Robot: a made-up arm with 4 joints.
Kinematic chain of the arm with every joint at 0, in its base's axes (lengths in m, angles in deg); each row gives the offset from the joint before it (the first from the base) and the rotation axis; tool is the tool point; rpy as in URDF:
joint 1: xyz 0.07 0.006 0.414 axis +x
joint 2: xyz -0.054 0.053 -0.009 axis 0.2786 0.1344 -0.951
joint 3: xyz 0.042 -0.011 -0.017 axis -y
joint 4: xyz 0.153 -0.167 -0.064 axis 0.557 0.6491 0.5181
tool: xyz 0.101 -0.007 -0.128 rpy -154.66 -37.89 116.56
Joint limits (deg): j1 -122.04..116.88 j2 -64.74..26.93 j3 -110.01..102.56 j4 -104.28..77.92
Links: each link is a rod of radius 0.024 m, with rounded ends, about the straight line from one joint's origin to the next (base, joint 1, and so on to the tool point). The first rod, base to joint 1, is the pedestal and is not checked.
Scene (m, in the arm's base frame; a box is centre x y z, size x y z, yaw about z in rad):
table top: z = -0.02
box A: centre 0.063 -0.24 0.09 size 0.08 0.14 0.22 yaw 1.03
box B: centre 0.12 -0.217 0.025 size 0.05 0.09 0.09 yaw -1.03
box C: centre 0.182 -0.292 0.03 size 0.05 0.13 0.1 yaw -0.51
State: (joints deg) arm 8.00 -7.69 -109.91 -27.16
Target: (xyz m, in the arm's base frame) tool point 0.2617 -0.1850 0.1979
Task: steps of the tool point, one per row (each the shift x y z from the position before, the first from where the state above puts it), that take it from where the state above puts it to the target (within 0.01 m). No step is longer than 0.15 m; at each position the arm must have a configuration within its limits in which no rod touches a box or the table.
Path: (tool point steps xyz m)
1: 0.0532 -0.0842 0.0623
2: 0.0567 -0.0537 0.0858
3: 0.0587 -0.0182 0.0953
4: 0.0803 0.0145 -0.0826
5: 0.0787 0.0523 -0.0719
6: 0.0722 0.0832 -0.0457

